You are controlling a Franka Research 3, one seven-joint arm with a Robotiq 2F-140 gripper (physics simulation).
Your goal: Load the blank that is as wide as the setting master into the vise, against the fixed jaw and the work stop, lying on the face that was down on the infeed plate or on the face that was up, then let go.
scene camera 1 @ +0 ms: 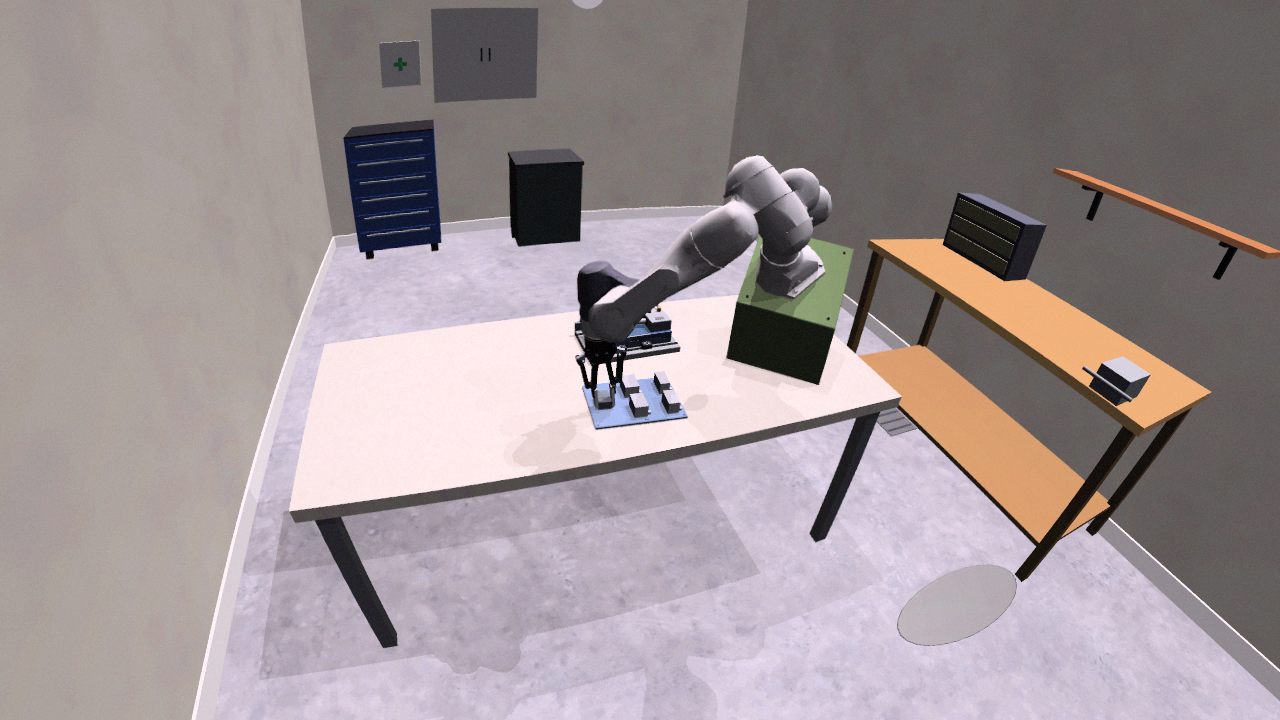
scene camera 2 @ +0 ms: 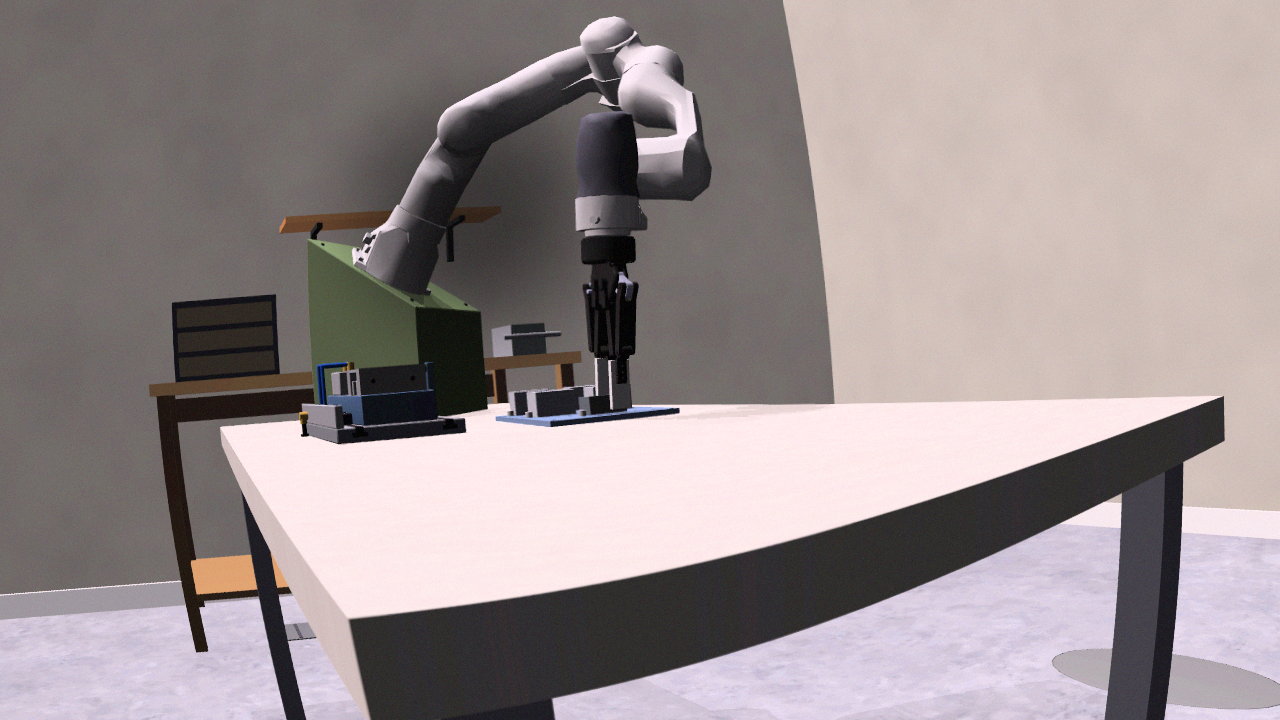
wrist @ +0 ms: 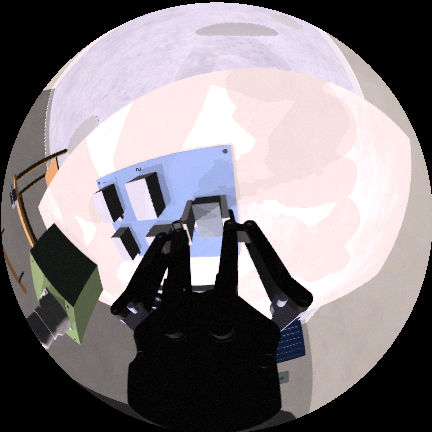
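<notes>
My gripper [scene camera 1: 604, 392] [scene camera 2: 613, 385] [wrist: 207, 205] points straight down over the infeed plate, its fingers shut on a grey blank [scene camera 1: 605, 402] [wrist: 209, 226]. The blank is at the plate's corner, low over or on the blue infeed plate [scene camera 1: 617, 420] [scene camera 2: 554, 420] [wrist: 192, 162]; I cannot tell whether it touches. Other grey blanks, among them one large blank [scene camera 1: 638, 404] [wrist: 145, 197] and one smaller blank [scene camera 1: 671, 401] [wrist: 107, 202], stand on the plate. The blue and grey vise [scene camera 1: 653, 334] [scene camera 2: 384, 407] is behind the plate, partly hidden by the arm in scene camera 1. I cannot make out the setting master for certain.
The pale table [scene camera 1: 420, 402] [scene camera 2: 716, 483] carries the plate, the vise and the green pedestal [scene camera 1: 778, 335] [scene camera 2: 366, 322] under the arm. An orange workbench [scene camera 1: 1056, 313] with a drawer box [scene camera 1: 993, 234] stands on the right in scene camera 1.
</notes>
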